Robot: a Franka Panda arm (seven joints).
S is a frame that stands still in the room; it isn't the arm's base.
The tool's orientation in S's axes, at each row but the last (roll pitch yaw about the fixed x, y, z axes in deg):
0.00 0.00 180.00
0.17 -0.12 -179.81
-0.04 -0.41 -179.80
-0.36 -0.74 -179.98
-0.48 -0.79 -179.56
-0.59 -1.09 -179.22
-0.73 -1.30 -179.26
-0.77 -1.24 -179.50
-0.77 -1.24 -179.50
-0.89 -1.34 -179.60
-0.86 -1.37 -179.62
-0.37 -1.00 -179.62
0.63 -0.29 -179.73
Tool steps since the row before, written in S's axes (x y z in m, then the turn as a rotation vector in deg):
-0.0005 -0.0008 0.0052 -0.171 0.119 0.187
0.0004 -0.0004 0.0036 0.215 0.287 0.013
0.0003 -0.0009 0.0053 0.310 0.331 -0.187
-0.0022 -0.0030 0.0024 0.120 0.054 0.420
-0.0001 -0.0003 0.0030 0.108 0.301 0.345
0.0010 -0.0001 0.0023 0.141 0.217 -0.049
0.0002 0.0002 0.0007 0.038 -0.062 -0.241
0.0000 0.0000 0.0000 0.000 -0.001 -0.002
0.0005 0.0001 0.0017 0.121 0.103 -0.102
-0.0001 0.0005 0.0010 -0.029 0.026 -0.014
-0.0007 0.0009 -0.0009 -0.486 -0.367 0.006
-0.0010 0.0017 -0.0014 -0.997 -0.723 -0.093
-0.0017 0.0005 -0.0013 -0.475 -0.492 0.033
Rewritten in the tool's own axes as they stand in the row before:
0.0005 0.0008 0.0052 0.171 -0.119 0.187
-0.0004 0.0004 0.0036 -0.216 -0.286 0.014
-0.0003 0.0009 0.0053 -0.312 -0.330 -0.185
0.0022 0.0030 0.0024 -0.115 -0.057 0.421
0.0001 0.0003 0.0030 -0.106 -0.303 0.344
-0.0010 0.0001 0.0023 -0.145 -0.215 -0.048
-0.0002 -0.0002 0.0007 -0.043 0.066 -0.239
0.0000 0.0000 0.0000 0.000 0.001 -0.002
-0.0005 -0.0001 0.0017 -0.124 -0.101 -0.101
0.0001 -0.0005 0.0010 0.028 -0.026 -0.015
0.0007 -0.0009 -0.0009 0.488 0.364 0.000
0.0010 -0.0017 -0.0014 1.000 0.717 -0.106
0.0017 -0.0005 -0.0013 0.477 0.490 0.025

